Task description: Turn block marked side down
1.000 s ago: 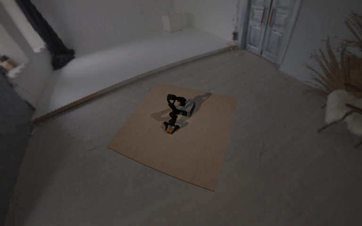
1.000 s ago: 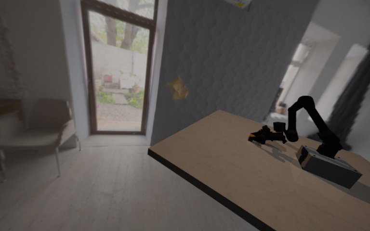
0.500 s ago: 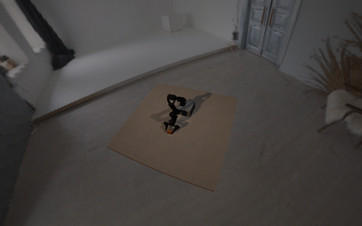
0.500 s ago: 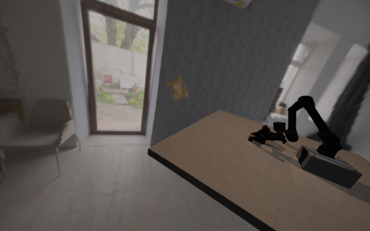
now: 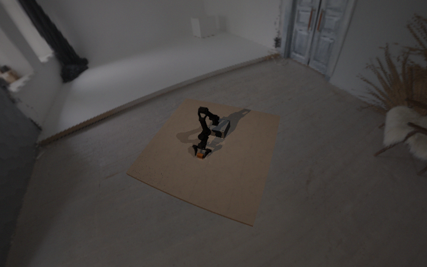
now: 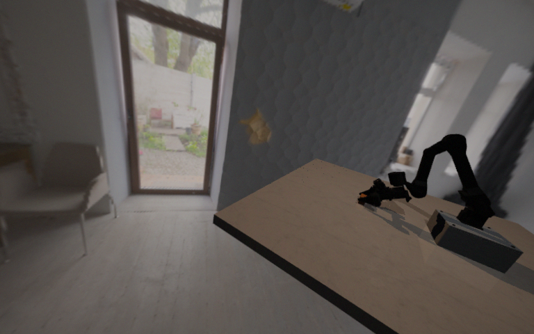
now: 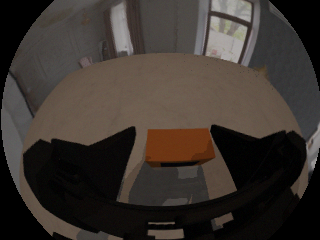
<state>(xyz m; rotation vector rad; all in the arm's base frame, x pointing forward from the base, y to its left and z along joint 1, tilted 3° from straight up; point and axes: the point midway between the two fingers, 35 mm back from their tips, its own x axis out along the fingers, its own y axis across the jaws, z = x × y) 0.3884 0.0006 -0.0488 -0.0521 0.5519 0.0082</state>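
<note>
The orange block is 30 mm behind my gripper tip and 10 mm below it.
</note>
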